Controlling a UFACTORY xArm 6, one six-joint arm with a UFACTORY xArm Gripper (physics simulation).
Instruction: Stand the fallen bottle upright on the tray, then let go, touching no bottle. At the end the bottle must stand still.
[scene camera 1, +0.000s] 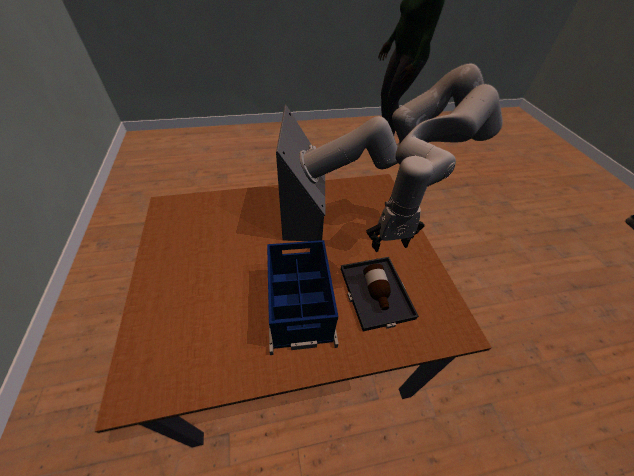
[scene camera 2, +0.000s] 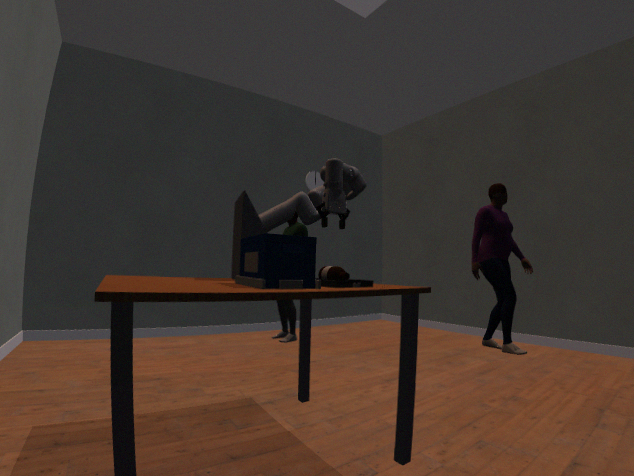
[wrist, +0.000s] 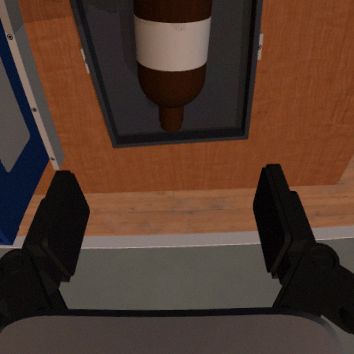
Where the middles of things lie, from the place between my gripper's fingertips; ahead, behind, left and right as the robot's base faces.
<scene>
I see my gripper 200 mm above the brown bottle (scene camera 1: 379, 289) and 20 mm short of it.
</scene>
